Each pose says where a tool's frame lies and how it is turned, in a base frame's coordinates. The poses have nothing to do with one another.
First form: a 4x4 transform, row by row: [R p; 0 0 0 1], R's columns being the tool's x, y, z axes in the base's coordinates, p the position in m. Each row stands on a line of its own.
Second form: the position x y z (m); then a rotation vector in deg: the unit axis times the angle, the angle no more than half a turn. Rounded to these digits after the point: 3 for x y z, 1 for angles.
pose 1, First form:
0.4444, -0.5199, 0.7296, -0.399
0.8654, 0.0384, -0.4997, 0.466
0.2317, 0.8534, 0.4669, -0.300
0, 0, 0, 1
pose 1, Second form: -0.399, 0.466, -0.300, 61.9, 22.8, 63.4
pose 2, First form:
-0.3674, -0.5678, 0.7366, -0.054
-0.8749, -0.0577, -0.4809, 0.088
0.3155, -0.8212, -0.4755, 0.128
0, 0, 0, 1
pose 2, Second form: -0.054, 0.088, 0.128, -88.5, 109.5, -79.9
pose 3, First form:
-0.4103, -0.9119, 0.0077, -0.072
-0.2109, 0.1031, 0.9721, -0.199
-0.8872, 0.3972, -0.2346, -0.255
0, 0, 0, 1
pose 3, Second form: -0.072, -0.199, -0.255, -63.4, 98.7, 77.3
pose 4, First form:
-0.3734, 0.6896, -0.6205, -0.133
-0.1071, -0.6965, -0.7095, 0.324
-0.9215, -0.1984, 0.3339, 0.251
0, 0, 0, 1
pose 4, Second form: -0.133, 0.324, 0.251, 77.3, 45.5, -120.5
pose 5, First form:
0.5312, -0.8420, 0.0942, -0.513
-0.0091, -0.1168, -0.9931, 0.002
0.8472, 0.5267, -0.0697, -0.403
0, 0, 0, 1
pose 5, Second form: -0.513, 0.002, -0.403, 87.8, -43.5, 48.1
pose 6, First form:
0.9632, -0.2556, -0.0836, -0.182
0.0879, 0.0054, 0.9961, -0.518
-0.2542, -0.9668, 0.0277, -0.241
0, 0, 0, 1
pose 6, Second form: -0.182, -0.518, -0.241, -88.4, 7.7, 15.5
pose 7, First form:
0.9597, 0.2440, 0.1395, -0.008
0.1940, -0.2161, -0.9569, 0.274
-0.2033, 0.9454, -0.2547, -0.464
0, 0, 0, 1
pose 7, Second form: -0.008, 0.274, -0.464, 103.1, 18.6, -2.7
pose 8, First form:
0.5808, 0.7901, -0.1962, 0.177
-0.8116, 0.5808, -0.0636, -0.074
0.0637, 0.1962, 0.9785, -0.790
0, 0, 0, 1
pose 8, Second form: 0.177, -0.074, -0.790, 8.7, -8.7, -53.8
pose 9, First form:
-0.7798, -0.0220, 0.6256, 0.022
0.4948, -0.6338, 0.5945, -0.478
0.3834, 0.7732, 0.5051, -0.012
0, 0, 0, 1
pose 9, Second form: 0.022, -0.478, -0.012, 48.6, 65.8, 140.5
